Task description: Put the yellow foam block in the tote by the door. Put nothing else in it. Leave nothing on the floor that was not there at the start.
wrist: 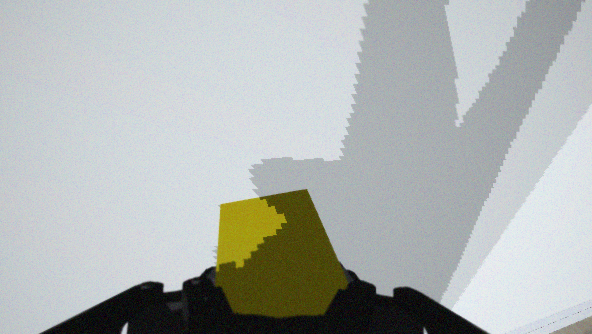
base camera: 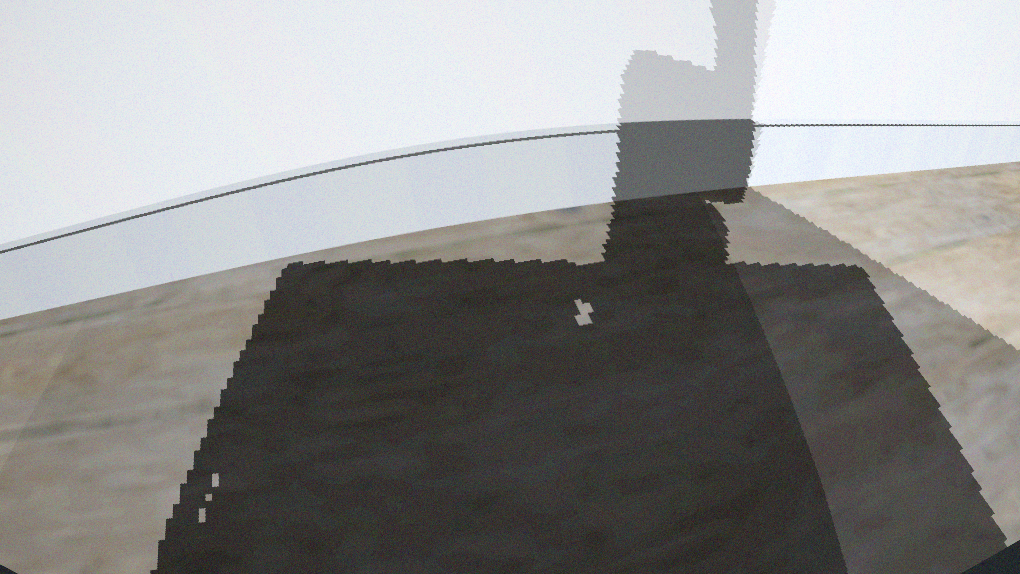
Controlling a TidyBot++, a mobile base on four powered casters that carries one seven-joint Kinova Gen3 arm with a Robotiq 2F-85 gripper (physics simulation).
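Places are measured from the arm's base along level axes (x ahead, y left, z up), in millimetres.
Where they show: gripper, fingertip midpoint: (wrist: 280,276).
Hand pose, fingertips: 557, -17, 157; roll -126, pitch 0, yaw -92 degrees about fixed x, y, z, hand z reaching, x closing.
Note:
After its pixels a point has its place, as x, y, z.
The yellow foam block (wrist: 285,260) {543, -18, 190} is between the fingers of my gripper (wrist: 280,276) {557, -17, 158} at the bottom middle of the wrist view. The gripper is shut on it. The block's upper left part is lit and the rest lies in shadow. The block is held up in front of a pale wall. The gripper and block do not show in the base camera view. The tote and the door do not show in either view.
A pale wall (base camera: 285,71) {549, 177, -209} (wrist: 125,100) {580, 60, 257} with a light baseboard (base camera: 427,189) {565, 62, -351} stands close ahead. The wood-look floor (base camera: 106,399) {339, 349, -397} runs up to it. Dark shadows of the robot fall across floor and wall. A strip of baseboard and floor shows at the wrist view's lower right corner.

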